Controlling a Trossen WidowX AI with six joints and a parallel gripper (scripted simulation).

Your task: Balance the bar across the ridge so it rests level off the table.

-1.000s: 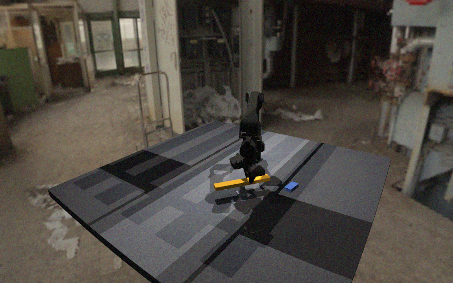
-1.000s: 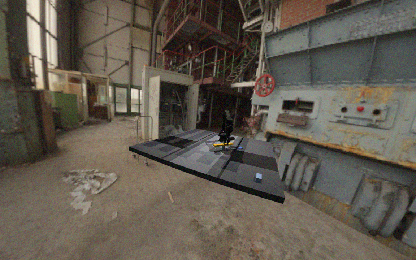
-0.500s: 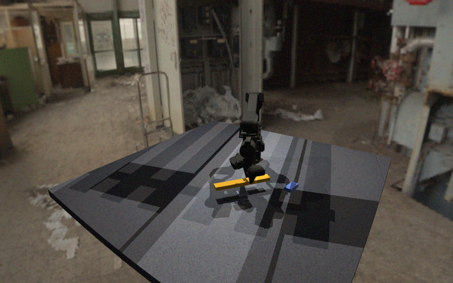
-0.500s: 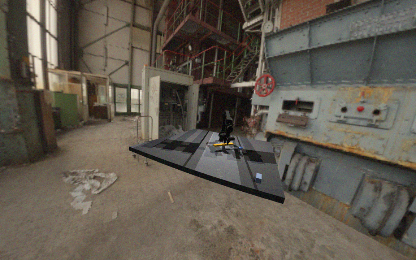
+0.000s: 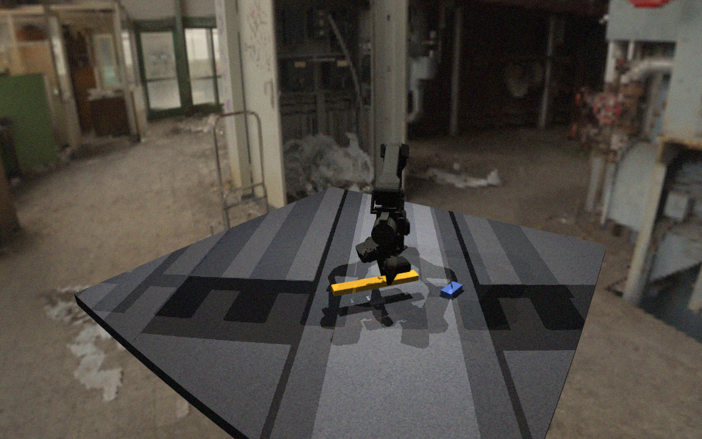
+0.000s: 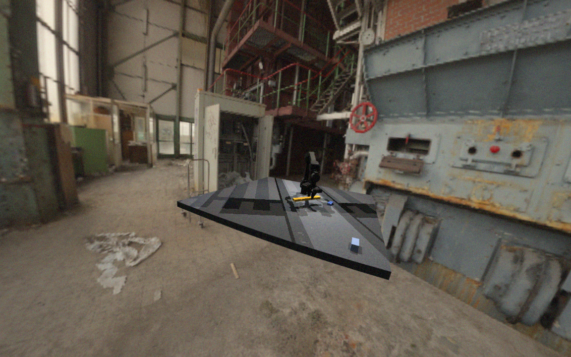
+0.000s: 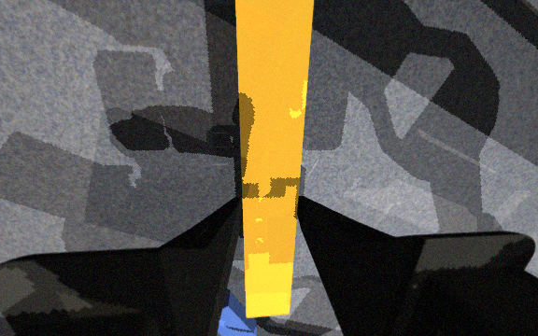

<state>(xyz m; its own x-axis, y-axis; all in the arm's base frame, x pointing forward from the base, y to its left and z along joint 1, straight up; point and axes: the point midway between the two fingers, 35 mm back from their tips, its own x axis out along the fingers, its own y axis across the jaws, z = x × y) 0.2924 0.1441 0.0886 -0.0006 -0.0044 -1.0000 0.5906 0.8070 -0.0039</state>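
My gripper tip is 20 mm to the left of the bar and 20 mm short of it. The rest, counted from my gripper tip: light blue cube (450 mm ahead, 360 mm to the left, 40 mm below); flat blue block (140 mm to the left, 130 mm behind, 50 mm below).
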